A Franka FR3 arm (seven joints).
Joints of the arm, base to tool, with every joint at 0 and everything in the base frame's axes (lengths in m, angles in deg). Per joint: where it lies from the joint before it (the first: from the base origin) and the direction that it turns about. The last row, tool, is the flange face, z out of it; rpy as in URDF.
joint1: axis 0 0 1 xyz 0.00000 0.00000 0.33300
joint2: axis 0 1 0 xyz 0.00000 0.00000 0.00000
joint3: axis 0 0 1 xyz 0.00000 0.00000 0.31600
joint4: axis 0 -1 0 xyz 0.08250 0.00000 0.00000
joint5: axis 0 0 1 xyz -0.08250 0.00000 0.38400
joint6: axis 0 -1 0 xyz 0.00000 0.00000 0.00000
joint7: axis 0 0 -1 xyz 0.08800 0.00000 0.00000
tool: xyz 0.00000 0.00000 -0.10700 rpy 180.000 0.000 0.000
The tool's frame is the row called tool.
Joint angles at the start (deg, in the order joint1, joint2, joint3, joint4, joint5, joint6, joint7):
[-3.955 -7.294 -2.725 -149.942 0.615 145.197 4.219]
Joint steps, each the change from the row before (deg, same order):
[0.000 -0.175 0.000 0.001 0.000 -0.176 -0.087]
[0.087 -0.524 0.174 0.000 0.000 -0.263 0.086]
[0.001 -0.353 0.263 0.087 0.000 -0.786 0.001]
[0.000 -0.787 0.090 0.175 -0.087 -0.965 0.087]
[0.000 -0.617 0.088 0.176 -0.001 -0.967 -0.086]
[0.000 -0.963 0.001 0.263 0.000 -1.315 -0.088]
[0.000 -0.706 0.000 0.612 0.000 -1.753 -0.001]
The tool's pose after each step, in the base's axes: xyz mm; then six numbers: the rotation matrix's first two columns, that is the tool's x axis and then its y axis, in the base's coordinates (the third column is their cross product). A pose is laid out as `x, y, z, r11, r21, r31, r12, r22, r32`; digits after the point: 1 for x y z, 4 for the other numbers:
429.8, -50.1, 299.7, 0.9797, -0.1960, 0.0432, -0.1955, -0.9806, -0.0159
429.9, -48.1, 303.3, 0.9801, -0.1929, 0.0477, -0.1924, -0.9812, -0.0164
429.4, -46.0, 305.3, 0.9812, -0.1883, 0.0418, -0.1878, -0.9821, -0.0156
429.1, -45.3, 310.8, 0.9815, -0.1869, 0.0417, -0.1865, -0.9823, -0.0151
428.7, -44.6, 315.2, 0.9822, -0.1838, 0.0387, -0.1833, -0.9829, -0.0151
428.2, -44.5, 322.1, 0.9826, -0.1821, 0.0371, -0.1816, -0.9832, -0.0156
428.7, -44.5, 329.0, 0.9829, -0.1818, 0.0295, -0.1814, -0.9833, -0.0157

